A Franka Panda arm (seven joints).
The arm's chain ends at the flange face. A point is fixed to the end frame.
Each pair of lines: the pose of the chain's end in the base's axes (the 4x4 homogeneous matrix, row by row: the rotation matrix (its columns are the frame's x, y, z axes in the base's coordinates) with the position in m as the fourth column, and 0 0 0 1 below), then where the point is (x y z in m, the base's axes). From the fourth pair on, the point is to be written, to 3 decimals.
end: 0.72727, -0.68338, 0.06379, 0.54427; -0.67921, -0.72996, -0.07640, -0.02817; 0.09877, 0.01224, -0.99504, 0.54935; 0, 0, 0, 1
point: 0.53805 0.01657 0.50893
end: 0.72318, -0.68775, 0.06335, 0.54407; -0.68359, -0.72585, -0.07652, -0.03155; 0.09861, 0.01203, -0.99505, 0.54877; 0, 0, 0, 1
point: 0.53812 0.01323 0.50837
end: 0.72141, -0.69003, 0.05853, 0.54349; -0.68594, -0.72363, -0.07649, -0.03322; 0.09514, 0.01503, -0.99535, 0.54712; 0, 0, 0, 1
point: 0.53750 0.01159 0.50675
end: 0.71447, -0.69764, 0.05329, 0.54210; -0.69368, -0.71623, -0.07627, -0.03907; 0.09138, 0.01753, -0.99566, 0.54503; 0, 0, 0, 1
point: 0.536 0.006 0.505
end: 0.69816, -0.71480, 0.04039, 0.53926; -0.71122, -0.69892, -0.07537, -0.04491; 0.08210, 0.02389, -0.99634, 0.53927; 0, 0, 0, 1
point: 0.534 0.000 0.499
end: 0.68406, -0.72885, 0.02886, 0.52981; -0.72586, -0.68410, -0.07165, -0.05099; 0.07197, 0.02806, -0.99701, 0.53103; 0, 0, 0, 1
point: 0.525 -0.006 0.491
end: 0.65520, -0.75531, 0.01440, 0.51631; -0.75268, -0.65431, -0.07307, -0.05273; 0.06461, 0.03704, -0.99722, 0.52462; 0, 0, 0, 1
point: 0.513 -0.007 0.485
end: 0.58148, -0.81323, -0.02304, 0.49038; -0.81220, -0.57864, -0.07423, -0.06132; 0.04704, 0.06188, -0.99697, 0.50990; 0, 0, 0, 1
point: 0.490 -0.016 0.470
